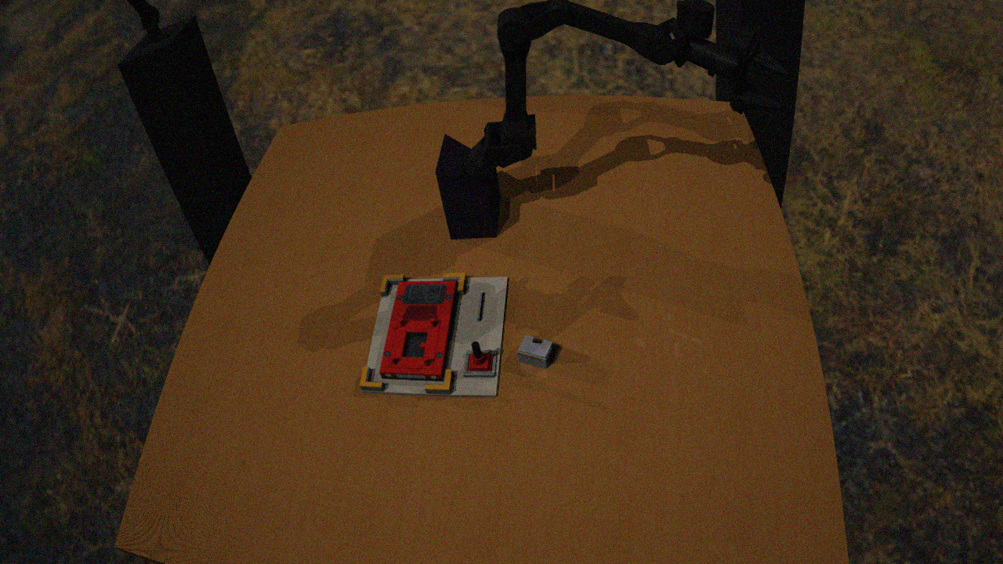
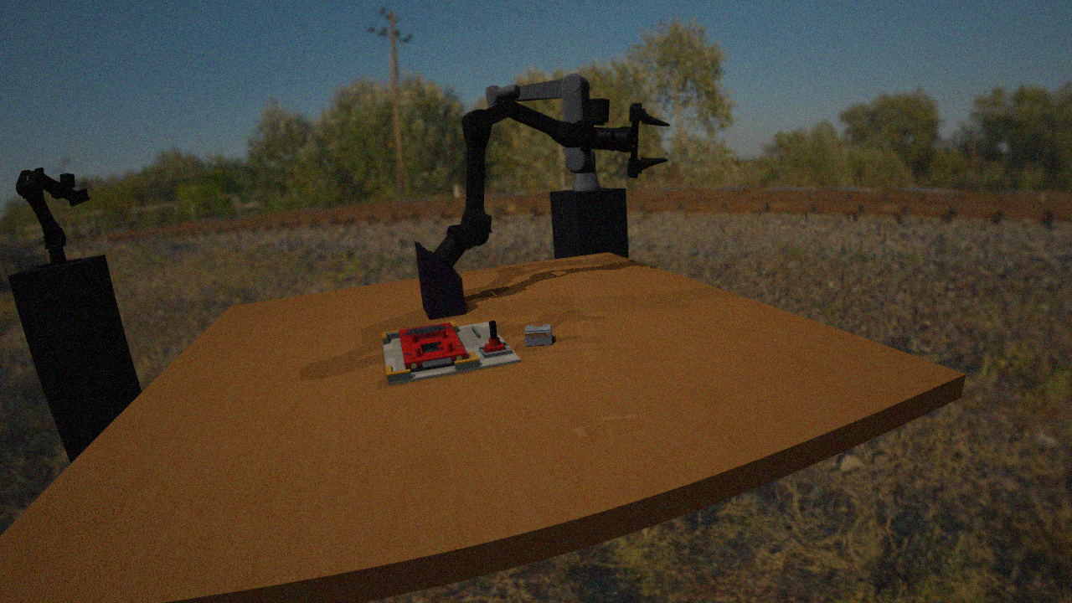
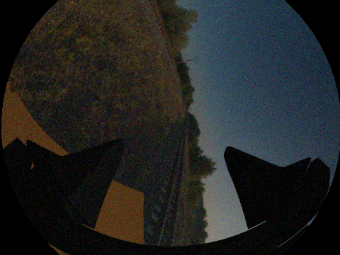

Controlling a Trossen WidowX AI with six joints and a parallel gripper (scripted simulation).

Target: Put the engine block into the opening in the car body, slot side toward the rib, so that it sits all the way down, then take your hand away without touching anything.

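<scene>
Now: the engine block 20 cm ahead of my gripper tip, 49 cm to the right of it and 35 cm below it.
</scene>
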